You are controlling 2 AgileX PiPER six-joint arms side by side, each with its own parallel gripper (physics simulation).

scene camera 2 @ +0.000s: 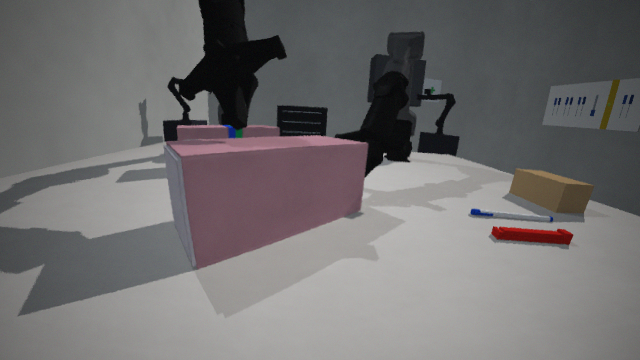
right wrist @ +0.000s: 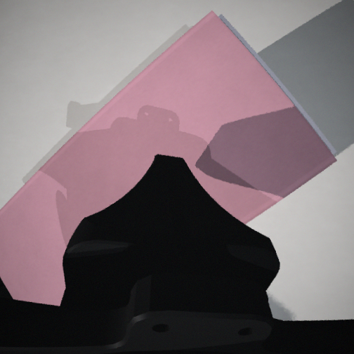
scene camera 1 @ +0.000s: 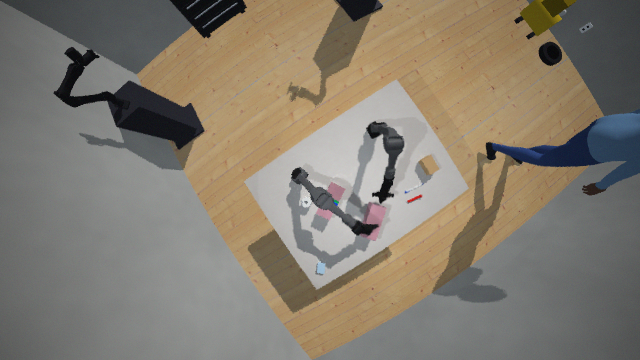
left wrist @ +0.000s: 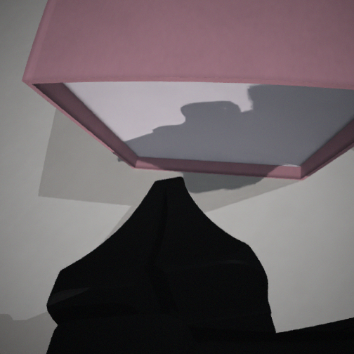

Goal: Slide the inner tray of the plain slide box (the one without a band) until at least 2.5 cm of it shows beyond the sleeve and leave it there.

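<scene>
The plain pink slide box [scene camera 1: 376, 212] [scene camera 2: 280, 185] [left wrist: 195, 40] [right wrist: 175, 90] lies on the table. A thin edge of its pale inner tray [scene camera 2: 181, 200] [right wrist: 316, 131] shows beyond the sleeve at one end. At the other end, in the left wrist view, the tray [left wrist: 150, 100] sits recessed inside the sleeve. My left gripper [scene camera 1: 382, 200] [left wrist: 172, 195] is shut and empty, just outside the recessed end; its tip is hidden behind the box in scene camera 2. My right gripper [scene camera 1: 376, 228] [scene camera 2: 239, 126] [right wrist: 166, 173] is shut and empty, above the box.
A banded pink box [scene camera 1: 336, 190] [scene camera 2: 202, 132] lies behind, partly under the right arm. A tan block [scene camera 1: 429, 165] [scene camera 2: 550, 190], a blue-white pen [scene camera 1: 414, 189] [scene camera 2: 515, 216] and a red bar [scene camera 1: 414, 199] [scene camera 2: 532, 235] lie to the right. A light-blue item [scene camera 1: 321, 268] lies near the lower corner.
</scene>
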